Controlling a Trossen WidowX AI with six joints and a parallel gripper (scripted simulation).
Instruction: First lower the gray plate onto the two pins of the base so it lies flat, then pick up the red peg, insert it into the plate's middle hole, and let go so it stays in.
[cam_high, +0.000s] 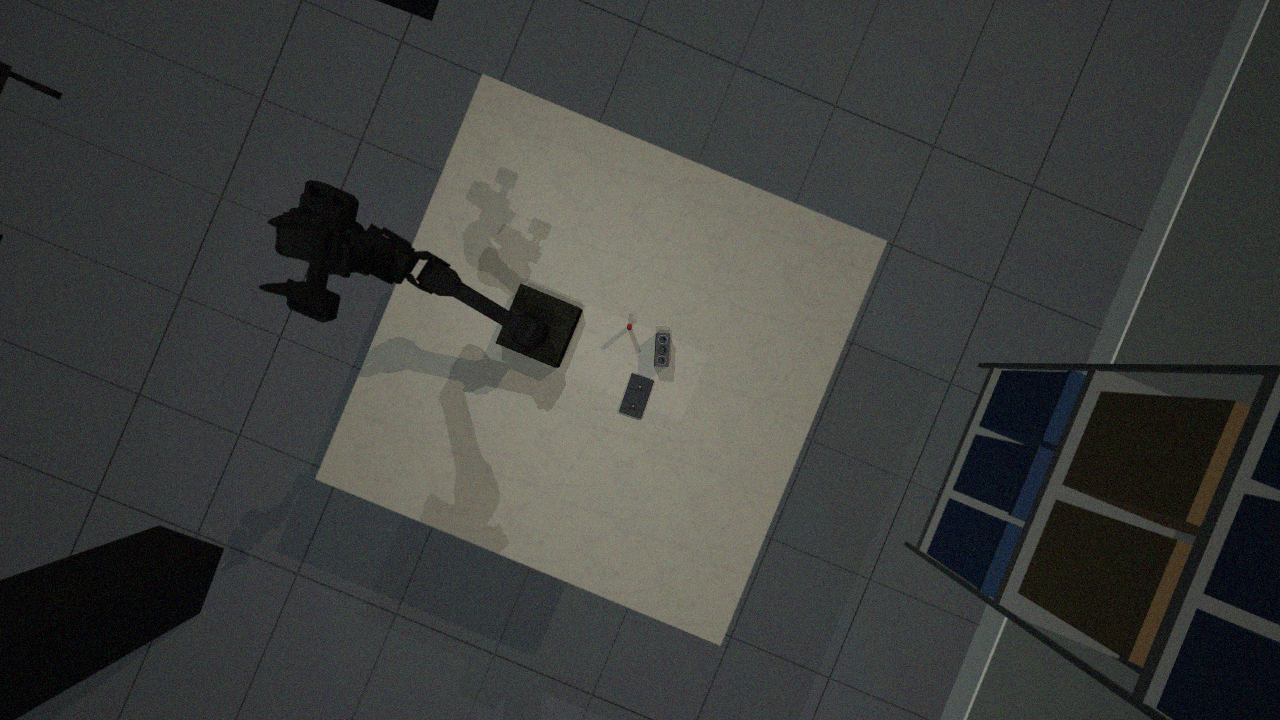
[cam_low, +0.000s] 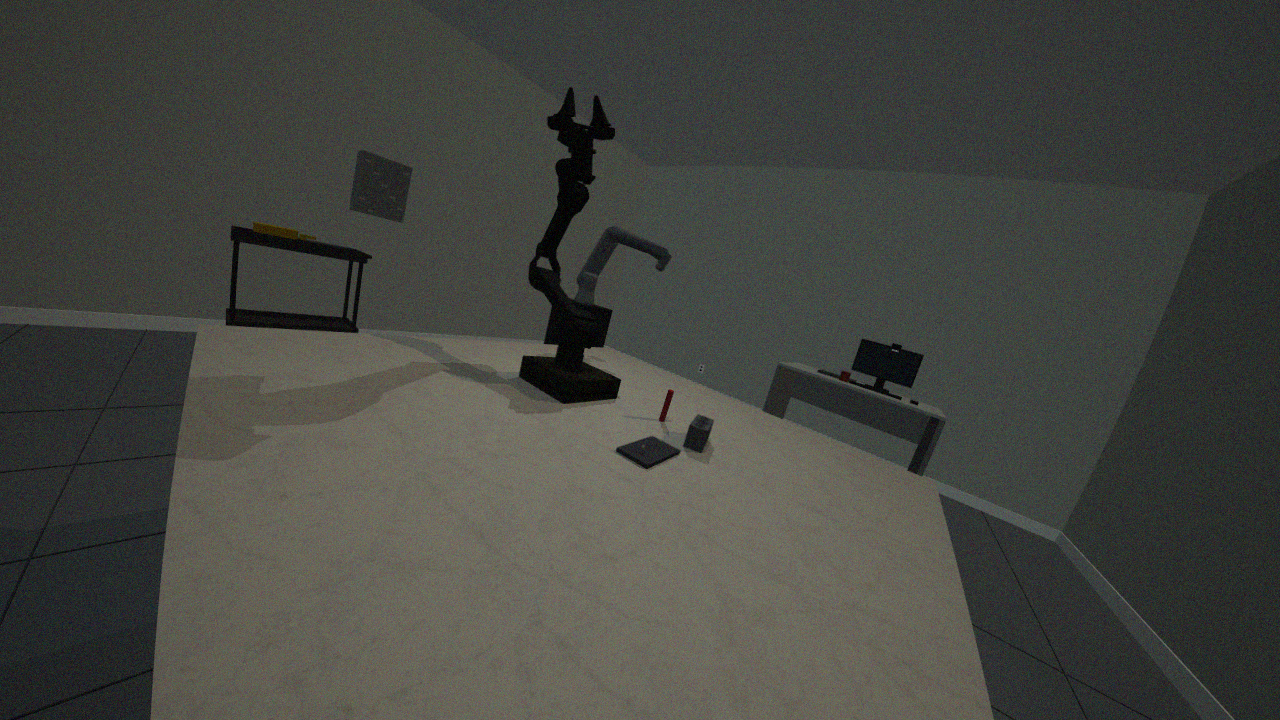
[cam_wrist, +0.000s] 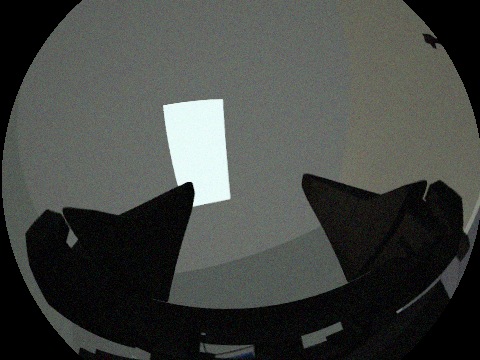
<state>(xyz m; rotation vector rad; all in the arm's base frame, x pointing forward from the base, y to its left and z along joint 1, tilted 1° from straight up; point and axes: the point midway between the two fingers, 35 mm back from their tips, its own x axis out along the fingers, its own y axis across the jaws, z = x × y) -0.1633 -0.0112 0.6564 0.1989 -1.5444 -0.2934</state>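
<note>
My gripper tip is 71 cm above the gray plate, 52 cm short of it and 9 cm to the right of it. Also, from my gripper tip: red peg 70 cm below, 41 cm ahead, 12 cm to the left; dark base 74 cm below, 50 cm ahead, 7 cm to the right.
</note>
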